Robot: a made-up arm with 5 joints.
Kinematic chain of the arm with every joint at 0, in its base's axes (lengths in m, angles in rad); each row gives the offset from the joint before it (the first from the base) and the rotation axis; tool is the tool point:
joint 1: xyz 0 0 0.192 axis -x
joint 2: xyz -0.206 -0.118 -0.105 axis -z
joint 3: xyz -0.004 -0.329 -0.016 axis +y
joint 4: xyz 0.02 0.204 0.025 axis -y
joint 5: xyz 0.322 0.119 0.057 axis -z
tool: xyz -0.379 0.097 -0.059
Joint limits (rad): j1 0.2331..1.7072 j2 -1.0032..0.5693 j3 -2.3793..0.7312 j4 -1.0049..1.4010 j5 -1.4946..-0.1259
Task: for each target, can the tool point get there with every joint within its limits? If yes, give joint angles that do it. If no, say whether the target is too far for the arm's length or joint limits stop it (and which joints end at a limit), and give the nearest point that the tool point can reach.
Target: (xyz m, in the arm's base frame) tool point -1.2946 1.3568 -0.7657
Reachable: no: too far | nearest point -0.2570 -0.0723 0.0620 | short by 1.950 m
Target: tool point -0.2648 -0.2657 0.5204
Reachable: yes | joints 0.9588 0.2422 -1.2178 -0.1304 -1.1352
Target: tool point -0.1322 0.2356 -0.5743
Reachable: no: joint limits stop it (at a limit: joint 1, joint 2, joint 3, joint 4, joint 5) | nearest point -0.2223 -0.0994 0.0197 | short by 0.688 m
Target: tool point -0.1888 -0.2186 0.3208
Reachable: yes | joints 0.8752 -0.3363 0.4106 -0.0362 -0.5460
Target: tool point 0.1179 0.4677 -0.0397
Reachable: no: joint limits stop it (at a limit: joint 1, joint 2, joint 5) | nearest point 0.1783 0.0968 0.3964 | short by 0.576 m
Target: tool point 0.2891 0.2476 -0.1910
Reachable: no: joint limits stop it (at a limit: joint 1, joint 2, joint 3, joint 5) | nearest point 0.2268 -0.1766 0.0527 | short by 0.493 m
